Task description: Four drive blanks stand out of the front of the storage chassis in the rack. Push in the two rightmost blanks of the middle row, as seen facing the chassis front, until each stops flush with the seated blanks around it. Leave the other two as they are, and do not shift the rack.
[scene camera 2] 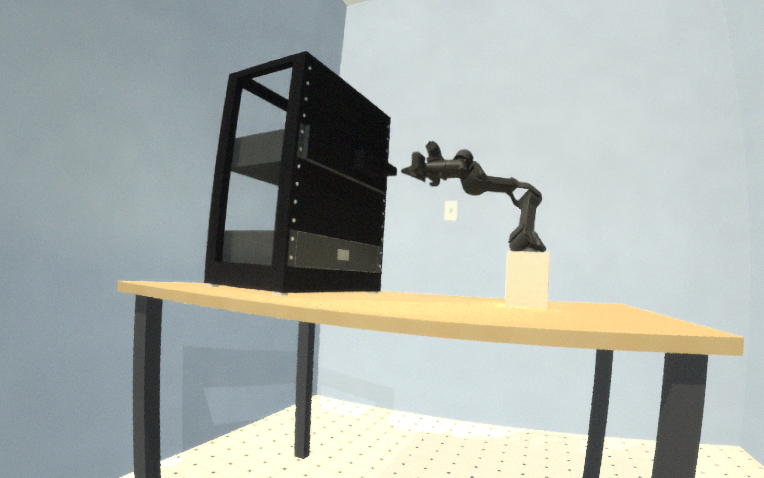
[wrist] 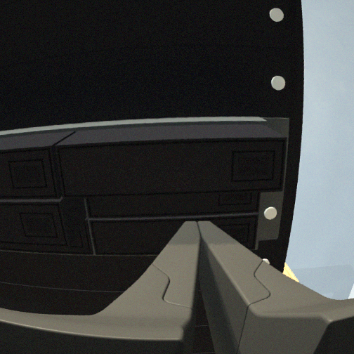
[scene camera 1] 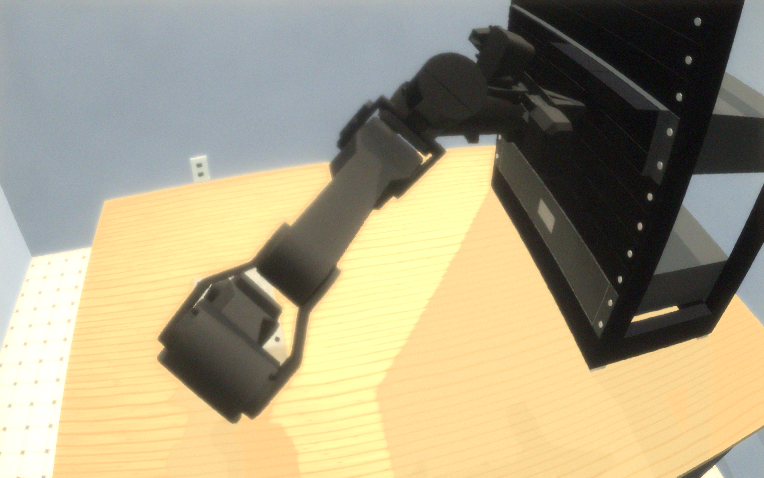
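Where they show: gripper, fingertip midpoint: (scene camera 2: 401, 171) (scene camera 1: 584, 108); arm's base at its link origin: (scene camera 2: 529, 270).
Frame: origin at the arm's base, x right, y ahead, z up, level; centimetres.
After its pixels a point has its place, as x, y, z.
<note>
The rack (scene camera 1: 673, 169) @[13.1, 50.2, 26.9] (scene camera 2: 284, 208) @[-37.3, 52.7, 11.0] stands upright and holds the storage chassis (scene camera 1: 656, 146) @[10.0, 49.3, 28.1] (scene camera 2: 256, 149) @[-33.8, 67.5, 28.3] (wrist: 272, 230). In the wrist view a wide dark blank (wrist: 160, 167) stands out at the upper right, its top face visible, overhanging a recessed blank (wrist: 170, 205). Another recessed blank (wrist: 130, 237) lies below that. At the left, an upper blank (wrist: 27, 172) and a lower blank (wrist: 32, 225) also stand out. Exact row positions are hard to tell. My gripper (scene camera 1: 566, 118) @[4.9, 41.1, 30.2] (scene camera 2: 403, 170) @[4.9, 41.1, 30.2] (wrist: 196, 232) is shut and empty, in front of the lower right blanks, with a gap to the rack front in scene camera 2.
A grey panel (scene camera 1: 563, 242) @[-4.9, 50.2, 1.8] (scene camera 2: 318, 250) @[-24.4, 50.8, 2.1] with a pale label fills the rack's lower front. The rack and the arm's white pedestal (scene camera 2: 526, 279) @[-4.4, 0.2, -2.6] stand on the wooden table (scene camera 1: 428, 349) @[1.7, 26.8, -9.8] (scene camera 2: 439, 318) @[-48.9, 9.9, -9.7]. The chassis top lip (wrist: 150, 120) runs above the protruding blanks.
</note>
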